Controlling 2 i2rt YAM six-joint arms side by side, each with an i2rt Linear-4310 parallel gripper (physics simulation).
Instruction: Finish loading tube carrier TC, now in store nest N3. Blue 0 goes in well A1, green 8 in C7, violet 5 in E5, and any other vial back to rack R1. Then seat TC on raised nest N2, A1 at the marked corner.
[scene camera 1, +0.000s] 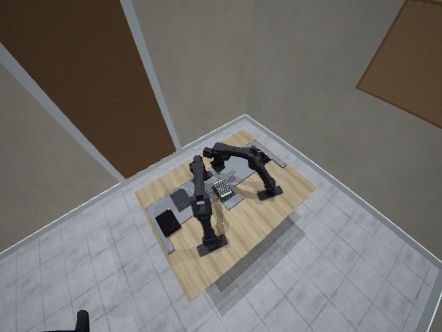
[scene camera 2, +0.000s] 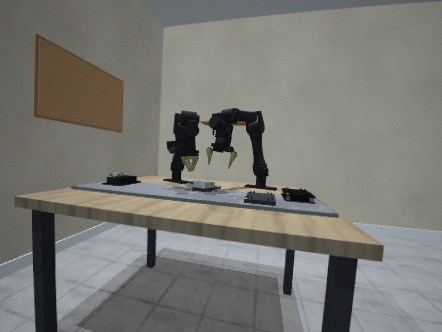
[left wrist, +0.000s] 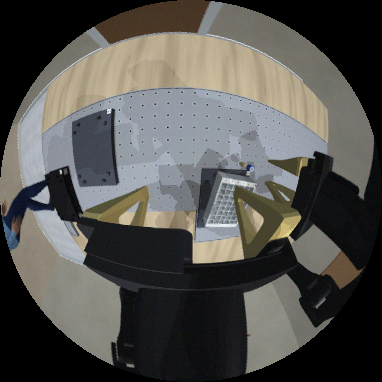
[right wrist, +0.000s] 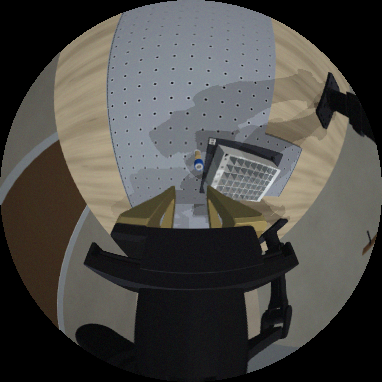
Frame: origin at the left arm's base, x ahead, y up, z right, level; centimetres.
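Seen in the pictures: left gripper, between the fingertips: (scene camera 1: 204, 181) (scene camera 2: 218, 166) (left wrist: 190, 190); right gripper, between the fingertips: (scene camera 1: 217, 173) (scene camera 2: 191, 171) (left wrist: 268, 170) (right wrist: 190, 190); left arm's base, origin of its link: (scene camera 1: 212, 245) (scene camera 2: 260, 187) (right wrist: 268, 231); right arm's base, origin of its link: (scene camera 1: 270, 193) (scene camera 2: 176, 181).
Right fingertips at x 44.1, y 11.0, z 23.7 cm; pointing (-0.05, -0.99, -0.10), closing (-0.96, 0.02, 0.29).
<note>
Offsets run from my right fingertips to a thing's middle. Level surfaces: height alone.
The pale, many-welled carrier @[dx -10.3, dy -7.3, dz -0.6 cm] (scene camera 1: 223, 188) (scene camera 2: 203, 185) (left wrist: 226, 202) (right wrist: 245, 176) sits slightly skewed on a dark nest @[dx -11.3, dy -9.0, dz -0.7 cm] (left wrist: 207, 181) (right wrist: 250, 149). I cannot read its wells' contents. A blue-capped vial @[dx -1.2, dy -7.4, dz +0.3 cm] (scene camera 2: 191, 183) (left wrist: 249, 168) (right wrist: 198, 163) is beside the carrier near the nest's edge, apart from my fingers; whether it leans or lies is unclear. My right gripper (scene camera 2: 189, 170) (left wrist: 268, 170) (right wrist: 190, 190) is partly open, empty, above the board close to the vial. My left gripper (scene camera 2: 219, 165) (left wrist: 190, 190) is wide open and empty, above and beside the carrier.
A dark pegged plate @[dx -4.2, dy -8.5, dz -33.0 cm] (scene camera 1: 181, 199) (scene camera 2: 259, 198) (left wrist: 95, 147) with a white corner label lies on the perforated board @[dy -9.7 cm] (left wrist: 180, 107). A black unit @[dx -17.9, dy -7.7, dz -46.7 cm] (scene camera 1: 168, 222) (scene camera 2: 298, 195) (left wrist: 63, 195) lies beyond it. A black rack @[dx +4.9, dy -7.5, dz +42.7 cm] (scene camera 2: 121, 180) with green and violet caps stands at the other end.
</note>
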